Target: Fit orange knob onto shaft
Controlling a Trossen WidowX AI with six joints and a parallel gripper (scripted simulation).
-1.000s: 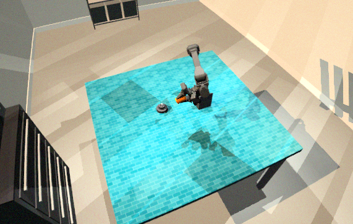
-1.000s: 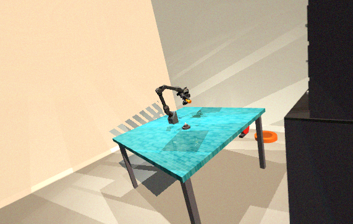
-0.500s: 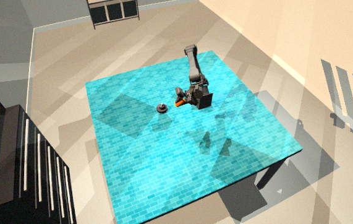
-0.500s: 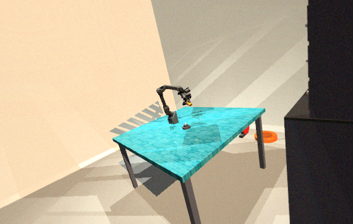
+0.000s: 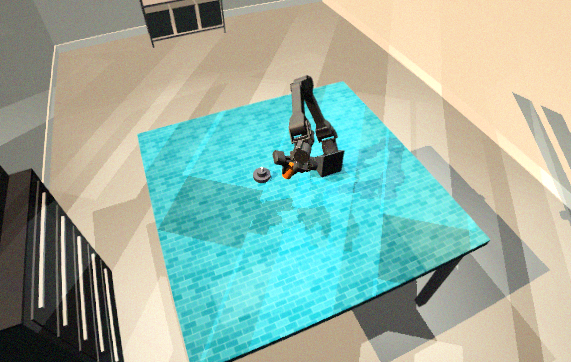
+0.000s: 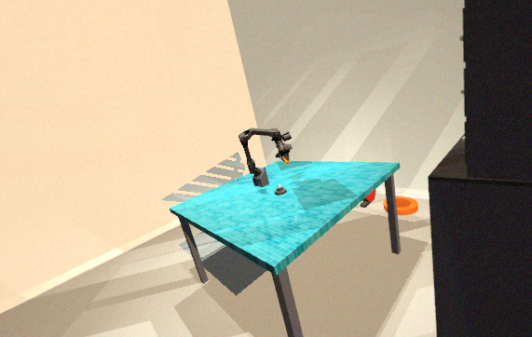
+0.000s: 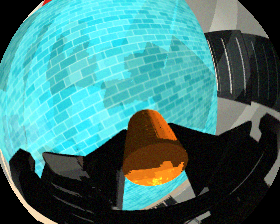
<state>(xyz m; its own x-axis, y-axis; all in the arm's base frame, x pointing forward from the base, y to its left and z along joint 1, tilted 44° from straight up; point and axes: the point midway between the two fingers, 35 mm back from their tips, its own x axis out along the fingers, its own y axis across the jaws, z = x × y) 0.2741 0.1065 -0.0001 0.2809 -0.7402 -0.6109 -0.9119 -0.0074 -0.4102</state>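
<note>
Right now the orange knob is 3 cm above my gripper tip and 1 cm behind it. From my gripper tip the other things lie so: round pedestal 18 cm to the right, 14 cm below, 4 cm ahead.
</note>
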